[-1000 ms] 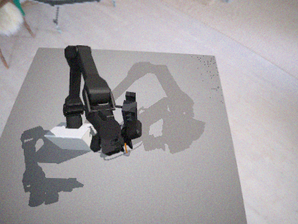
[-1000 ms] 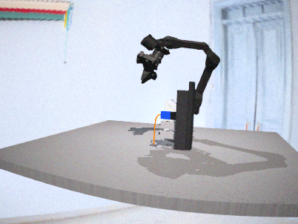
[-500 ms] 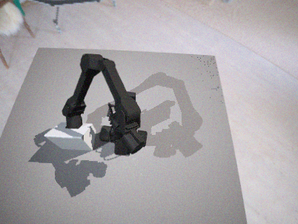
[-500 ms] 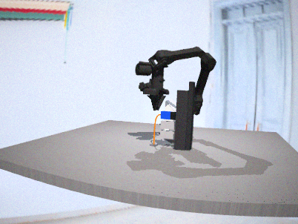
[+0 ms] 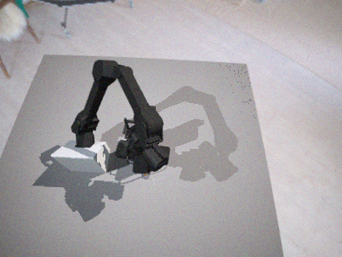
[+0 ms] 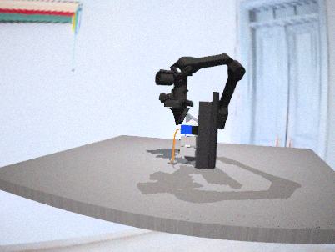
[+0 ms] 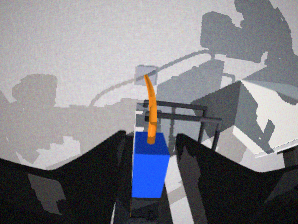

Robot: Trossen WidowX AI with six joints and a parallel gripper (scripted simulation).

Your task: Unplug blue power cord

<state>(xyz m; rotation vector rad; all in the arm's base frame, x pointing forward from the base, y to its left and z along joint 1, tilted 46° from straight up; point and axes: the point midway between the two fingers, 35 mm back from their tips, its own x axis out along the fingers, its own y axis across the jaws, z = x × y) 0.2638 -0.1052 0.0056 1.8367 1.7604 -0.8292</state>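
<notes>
My gripper tip is now 5 cm to the right of the blue plug and 1 cm above it.
</notes>
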